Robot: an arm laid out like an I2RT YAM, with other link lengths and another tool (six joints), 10 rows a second.
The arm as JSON. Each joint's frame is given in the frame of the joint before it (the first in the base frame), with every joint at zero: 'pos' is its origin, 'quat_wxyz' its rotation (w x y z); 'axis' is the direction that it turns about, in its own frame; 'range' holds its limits. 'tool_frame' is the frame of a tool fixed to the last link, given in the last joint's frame.
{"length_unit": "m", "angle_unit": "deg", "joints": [
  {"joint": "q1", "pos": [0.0, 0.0, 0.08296], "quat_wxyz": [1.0, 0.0, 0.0, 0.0], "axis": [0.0, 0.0, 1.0], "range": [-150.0, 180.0]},
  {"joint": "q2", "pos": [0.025, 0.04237, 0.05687], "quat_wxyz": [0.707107, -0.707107, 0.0, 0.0], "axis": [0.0, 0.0, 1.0], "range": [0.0, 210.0]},
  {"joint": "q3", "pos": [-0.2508, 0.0, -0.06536], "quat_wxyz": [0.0, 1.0, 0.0, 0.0], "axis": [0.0, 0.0, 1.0], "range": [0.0, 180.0]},
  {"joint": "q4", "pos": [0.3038, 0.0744, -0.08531], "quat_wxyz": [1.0, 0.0, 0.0, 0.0], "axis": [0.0, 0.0, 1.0], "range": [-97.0, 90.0]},
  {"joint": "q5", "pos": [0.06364, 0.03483, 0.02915], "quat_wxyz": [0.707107, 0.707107, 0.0, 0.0], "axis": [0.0, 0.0, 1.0], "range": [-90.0, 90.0]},
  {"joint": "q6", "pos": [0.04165, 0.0, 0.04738], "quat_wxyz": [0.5, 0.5, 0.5, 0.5], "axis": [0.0, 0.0, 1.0], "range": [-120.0, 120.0]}
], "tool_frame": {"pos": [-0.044, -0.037, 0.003], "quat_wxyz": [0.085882, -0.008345, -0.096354, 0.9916]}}
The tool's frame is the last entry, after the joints.
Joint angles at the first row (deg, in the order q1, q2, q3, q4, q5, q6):
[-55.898, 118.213, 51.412, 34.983, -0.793, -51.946]
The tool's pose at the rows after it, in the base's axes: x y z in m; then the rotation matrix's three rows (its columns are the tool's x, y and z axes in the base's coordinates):
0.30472 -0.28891 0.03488; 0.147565 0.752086 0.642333; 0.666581 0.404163 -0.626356; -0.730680 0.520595 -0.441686
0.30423 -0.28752 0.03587; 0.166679 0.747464 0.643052; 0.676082 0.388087 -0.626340; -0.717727 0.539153 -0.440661
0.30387 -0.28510 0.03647; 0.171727 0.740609 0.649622; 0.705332 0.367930 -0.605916; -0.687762 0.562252 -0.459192
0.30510 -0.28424 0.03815; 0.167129 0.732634 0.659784; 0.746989 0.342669 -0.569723; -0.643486 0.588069 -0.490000
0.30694 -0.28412 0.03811; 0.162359 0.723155 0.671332; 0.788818 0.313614 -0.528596; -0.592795 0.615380 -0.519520
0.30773 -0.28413 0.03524; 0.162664 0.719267 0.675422; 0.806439 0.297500 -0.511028; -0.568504 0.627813 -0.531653
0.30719 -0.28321 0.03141; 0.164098 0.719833 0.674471; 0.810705 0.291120 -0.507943; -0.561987 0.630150 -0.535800
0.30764 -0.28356 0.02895; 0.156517 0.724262 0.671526; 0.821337 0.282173 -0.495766; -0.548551 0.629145 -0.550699
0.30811 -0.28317 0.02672; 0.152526 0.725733 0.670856; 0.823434 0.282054 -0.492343; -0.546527 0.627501 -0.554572
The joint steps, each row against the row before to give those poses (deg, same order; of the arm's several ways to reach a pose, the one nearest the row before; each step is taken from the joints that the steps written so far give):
[-0.001, -0.175, -0.083, -0.529, 0.002, 1.579]
[0.001, -0.262, -0.439, 0.000, -0.175, 1.408]
[0.000, -0.177, -0.003, -1.745, -1.138, 1.408]
[-0.001, 0.085, 0.964, -3.421, -1.846, 1.405]
[0.000, 0.702, 1.319, -3.256, -2.108, 1.492]
[0.001, 0.879, 0.619, -0.896, -0.885, 0.794]
[-0.001, 0.615, -0.088, 0.351, -0.088, 0.264]
[0.001, 0.615, 0.613, -1.136, -0.264, 0.003]
[0.086, 0.441, 0.178, -0.007, 0.000, -0.089]

